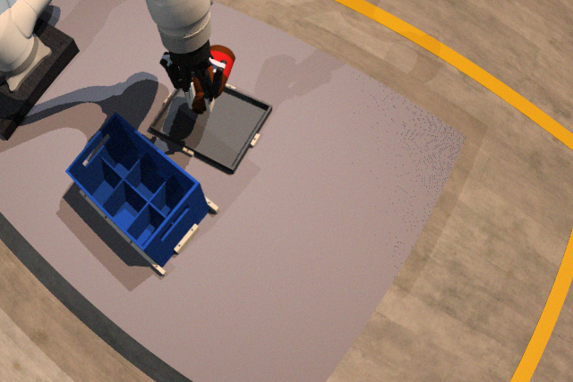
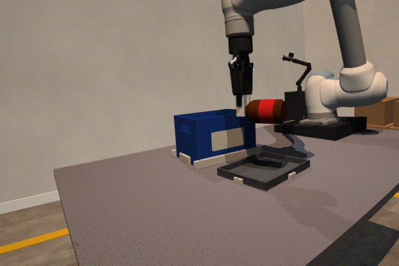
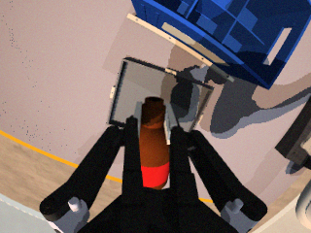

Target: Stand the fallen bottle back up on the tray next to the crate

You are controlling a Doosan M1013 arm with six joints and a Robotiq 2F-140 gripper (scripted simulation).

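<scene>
The bottle lies 3 cm behind my hand, 5 cm to the left of it and 2 cm below it. The rest, counted from my hand: dark tray 5 cm behind, 4 cm to the left, 21 cm below; then blue crate 1 cm behind, 22 cm to the right, 14 cm below.
</scene>
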